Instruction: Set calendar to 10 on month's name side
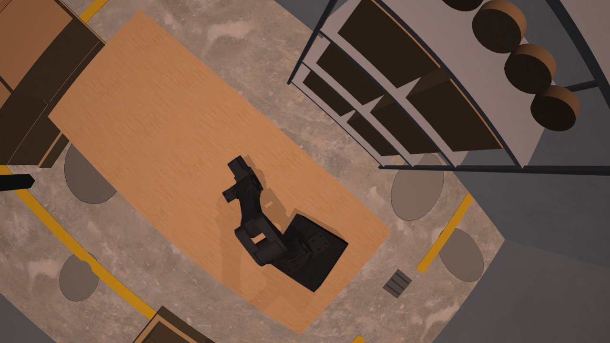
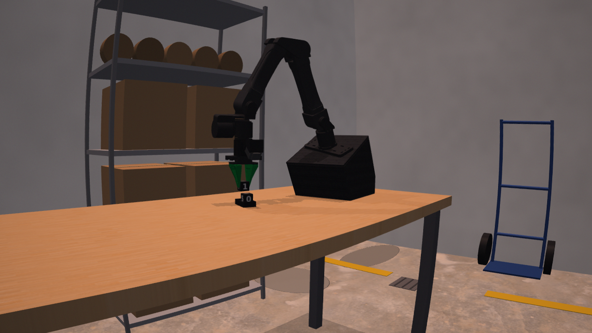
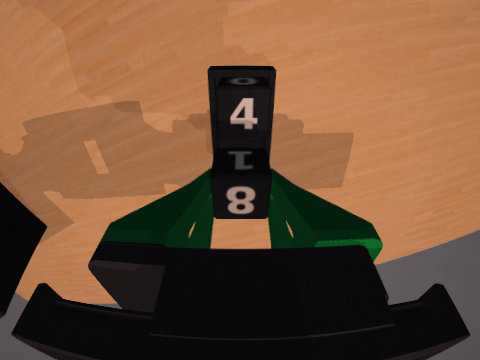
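The black tray lies 2 cm to the left of my hand and 5 cm below it.
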